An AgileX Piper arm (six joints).
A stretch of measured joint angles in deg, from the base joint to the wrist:
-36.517 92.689 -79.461 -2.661 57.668 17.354
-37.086 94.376 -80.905 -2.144 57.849 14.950
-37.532 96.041 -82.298 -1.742 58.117 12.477
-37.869 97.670 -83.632 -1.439 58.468 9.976
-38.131 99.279 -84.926 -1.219 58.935 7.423
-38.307 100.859 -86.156 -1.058 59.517 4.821
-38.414 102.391 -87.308 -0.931 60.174 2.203
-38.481 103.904 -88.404 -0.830 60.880 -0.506
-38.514 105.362 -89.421 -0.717 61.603 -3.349
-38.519 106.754 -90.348 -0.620 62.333 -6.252
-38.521 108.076 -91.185 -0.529 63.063 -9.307
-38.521 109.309 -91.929 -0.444 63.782 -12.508
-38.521 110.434 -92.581 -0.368 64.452 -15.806
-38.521 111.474 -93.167 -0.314 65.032 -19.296
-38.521 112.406 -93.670 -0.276 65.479 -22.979
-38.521 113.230 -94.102 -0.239 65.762 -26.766
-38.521 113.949 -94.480 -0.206 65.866 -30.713
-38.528 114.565 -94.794 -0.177 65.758 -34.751
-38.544 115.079 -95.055 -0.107 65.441 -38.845
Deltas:
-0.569 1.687 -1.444 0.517 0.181 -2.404
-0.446 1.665 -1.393 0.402 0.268 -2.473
-0.337 1.629 -1.334 0.303 0.351 -2.501
-0.262 1.609 -1.294 0.220 0.467 -2.553
-0.176 1.580 -1.230 0.161 0.582 -2.602
-0.107 1.532 -1.152 0.127 0.657 -2.618
-0.067 1.513 -1.096 0.101 0.706 -2.709
-0.033 1.458 -1.017 0.113 0.723 -2.843
-0.005 1.392 -0.927 0.097 0.730 -2.903
-0.002 1.322 -0.837 0.091 0.730 -3.055
0.000 1.233 -0.744 0.085 0.719 -3.201
0.000 1.125 -0.652 0.076 0.670 -3.298
0.000 1.040 -0.586 0.054 0.580 -3.490
0.000 0.932 -0.503 0.038 0.447 -3.683
0.000 0.824 -0.432 0.037 0.283 -3.787
0.000 0.719 -0.378 0.033 0.104 -3.947
-0.007 0.616 -0.314 0.029 -0.108 -4.038
-0.016 0.514 -0.261 0.070 -0.317 -4.094

